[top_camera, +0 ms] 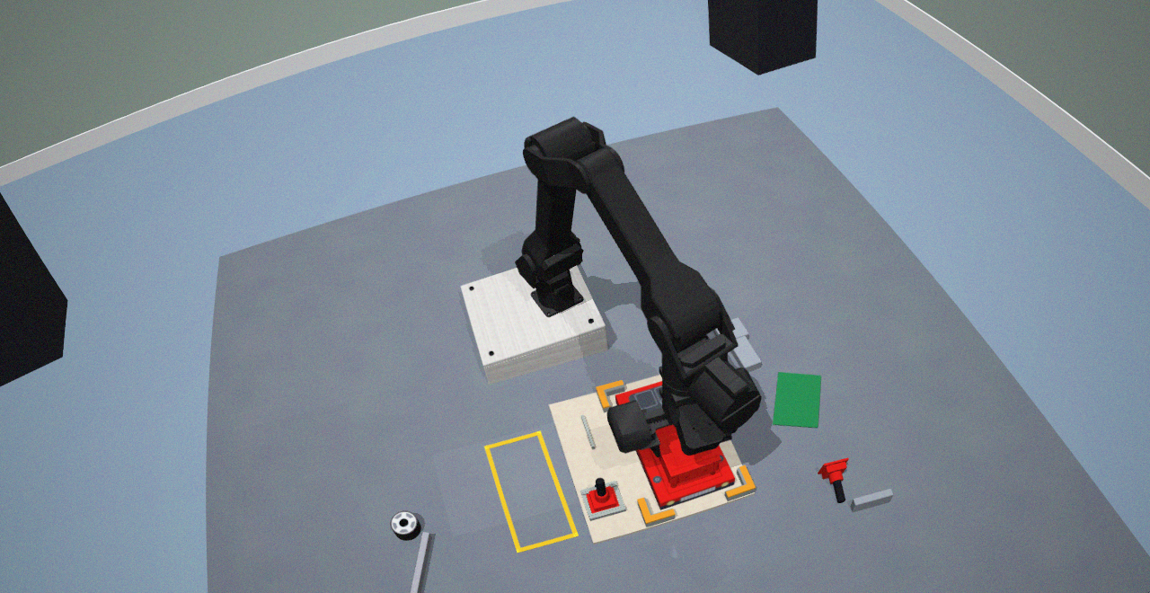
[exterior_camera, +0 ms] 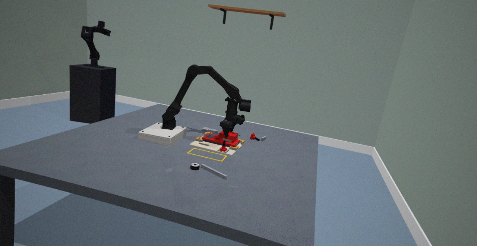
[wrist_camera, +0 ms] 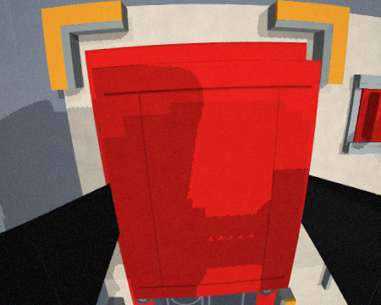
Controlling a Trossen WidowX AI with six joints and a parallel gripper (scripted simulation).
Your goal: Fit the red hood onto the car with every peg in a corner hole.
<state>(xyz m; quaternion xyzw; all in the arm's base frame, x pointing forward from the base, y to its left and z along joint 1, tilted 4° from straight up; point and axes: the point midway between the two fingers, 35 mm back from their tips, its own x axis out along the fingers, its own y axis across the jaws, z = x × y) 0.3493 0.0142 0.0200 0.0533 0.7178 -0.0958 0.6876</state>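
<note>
My gripper tip is 1 cm below the red hood. Round my gripper tip: grey engine block 3 cm below, 1 cm to the left; green plate 21 cm to the left, 5 cm below; wheel 38 cm to the right, 10 cm behind, 4 cm below.
</note>
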